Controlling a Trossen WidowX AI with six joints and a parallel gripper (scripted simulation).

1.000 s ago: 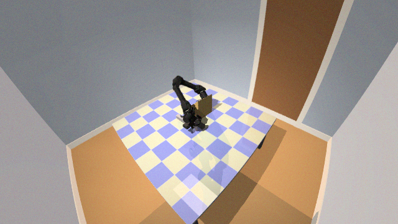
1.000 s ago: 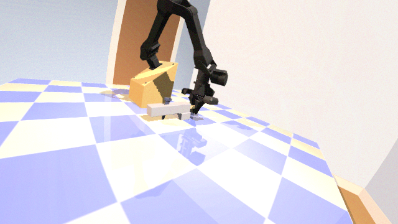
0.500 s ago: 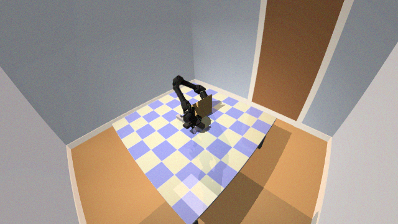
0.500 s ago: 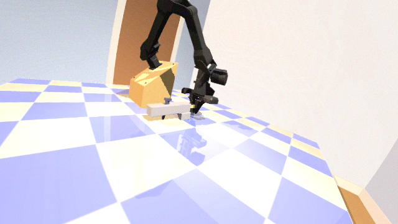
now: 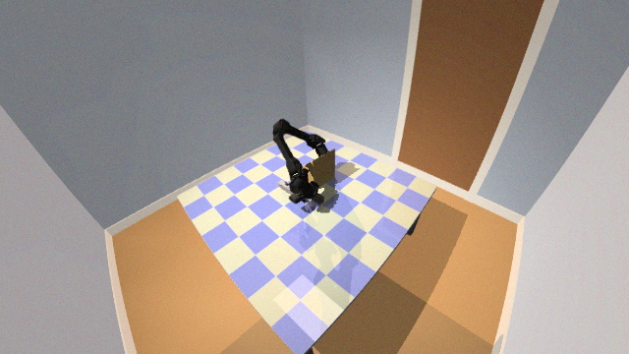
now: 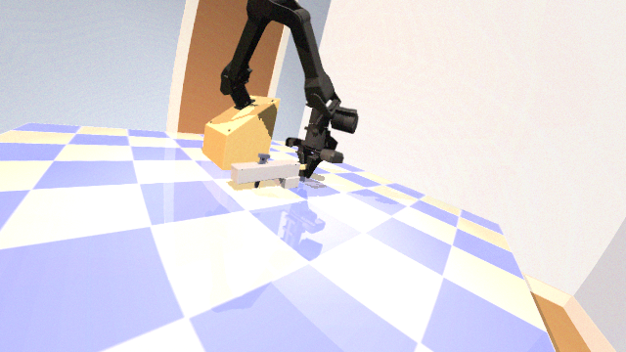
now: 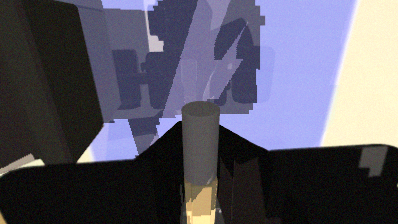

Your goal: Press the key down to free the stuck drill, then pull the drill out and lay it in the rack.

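Now: the drill 4 cm to the right of my gripper tip and 3 cm above it. The rest, counted from my gripper tip: dark block (8 cm behind, 2 cm to the left); grey block housing (1 cm ahead, 14 cm to the right, 2 cm above); blue-grey key (1 cm ahead, 16 cm to the right, 3 cm above).
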